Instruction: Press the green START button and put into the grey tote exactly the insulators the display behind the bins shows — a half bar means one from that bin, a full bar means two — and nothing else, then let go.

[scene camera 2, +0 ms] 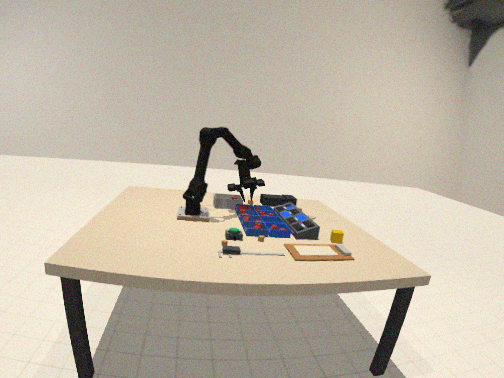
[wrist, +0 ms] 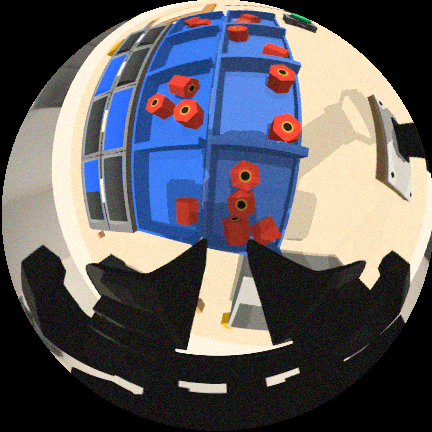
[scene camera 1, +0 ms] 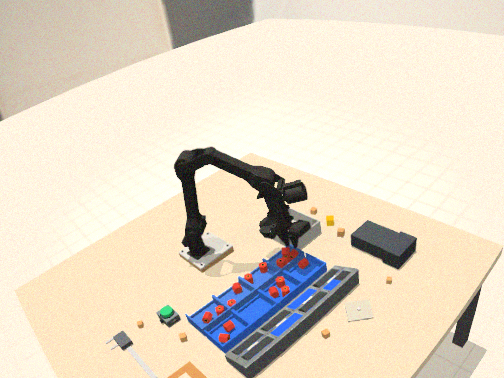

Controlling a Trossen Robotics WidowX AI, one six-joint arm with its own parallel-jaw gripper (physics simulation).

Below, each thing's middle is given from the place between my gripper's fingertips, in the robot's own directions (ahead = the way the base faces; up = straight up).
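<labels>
I see the display [scene camera 1: 292, 334] 18 cm ahead of my hand, 21 cm to the right of it and 3 cm below it. The dark box [scene camera 1: 394, 248] is 20 cm to the left of my hand and 23 cm ahead of it, also 3 cm below it. Then there is the grey tote [wrist: 246, 312], which is 3 cm below my hand, 9 cm behind it and 11 cm to the left of it. Going by their middles, of the things named here the grey tote is the nearest to my hand.
</labels>
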